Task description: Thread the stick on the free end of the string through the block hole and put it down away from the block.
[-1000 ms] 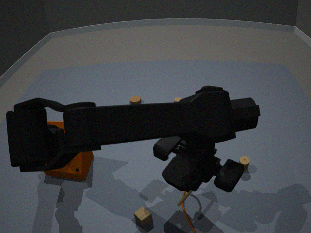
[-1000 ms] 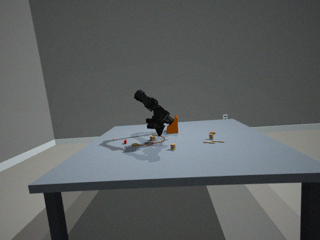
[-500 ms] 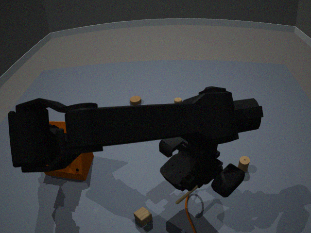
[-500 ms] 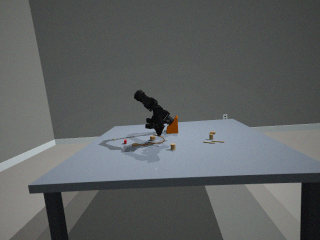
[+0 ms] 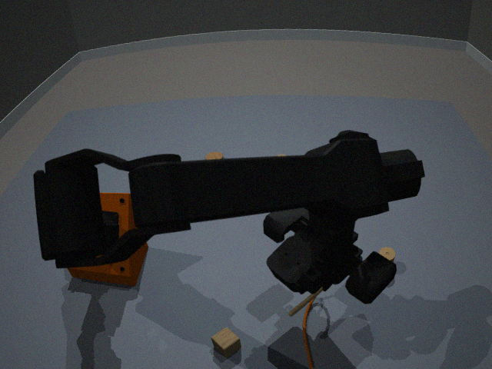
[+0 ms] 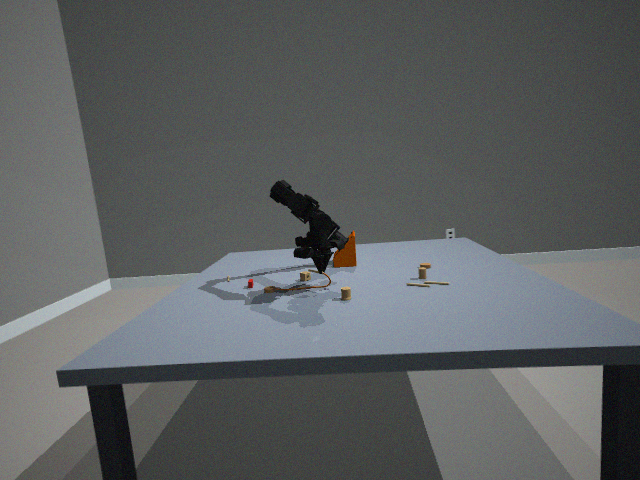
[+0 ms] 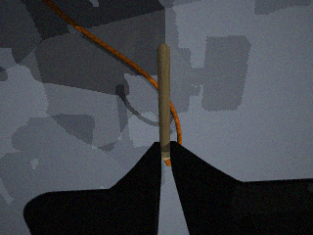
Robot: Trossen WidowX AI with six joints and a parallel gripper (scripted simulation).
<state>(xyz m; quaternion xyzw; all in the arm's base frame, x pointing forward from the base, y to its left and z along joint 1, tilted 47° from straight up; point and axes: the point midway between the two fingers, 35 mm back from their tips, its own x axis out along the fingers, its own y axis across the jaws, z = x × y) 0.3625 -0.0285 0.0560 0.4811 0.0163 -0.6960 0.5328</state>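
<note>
Right now my gripper tip is 13 cm past the wooden block, 8 cm to the left of it and 4 cm above it. The rest, counted from my gripper tip: thin wooden stick (1 cm to the right, 1 cm behind); round wooden button (19 cm to the right, 5 cm below); red piece (28 cm to the right, 7 cm behind, 4 cm below).
</note>
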